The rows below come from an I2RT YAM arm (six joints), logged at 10 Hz.
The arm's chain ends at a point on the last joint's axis. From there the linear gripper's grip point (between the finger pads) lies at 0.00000 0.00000 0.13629 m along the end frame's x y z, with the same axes.
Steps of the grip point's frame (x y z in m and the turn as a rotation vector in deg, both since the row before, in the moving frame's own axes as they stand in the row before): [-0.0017, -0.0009, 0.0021, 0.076, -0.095, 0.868]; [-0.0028, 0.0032, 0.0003, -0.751, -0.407, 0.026]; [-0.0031, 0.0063, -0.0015, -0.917, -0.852, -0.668]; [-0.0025, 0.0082, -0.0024, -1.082, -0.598, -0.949]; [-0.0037, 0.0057, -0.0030, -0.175, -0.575, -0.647]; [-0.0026, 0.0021, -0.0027, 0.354, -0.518, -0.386]
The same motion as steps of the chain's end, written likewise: [-0.0015, -0.0007, 0.0021, 0.076, -0.095, 0.868]; [-0.0018, 0.0014, 0.0003, -0.751, -0.407, 0.026]; [-0.0011, 0.0041, -0.0015, -0.917, -0.852, -0.668]; [-0.0011, 0.0056, -0.0024, -1.082, -0.598, -0.949]; [-0.0023, 0.0053, -0.0030, -0.175, -0.575, -0.647]; [-0.0014, 0.0029, -0.0027, 0.354, -0.518, -0.386]
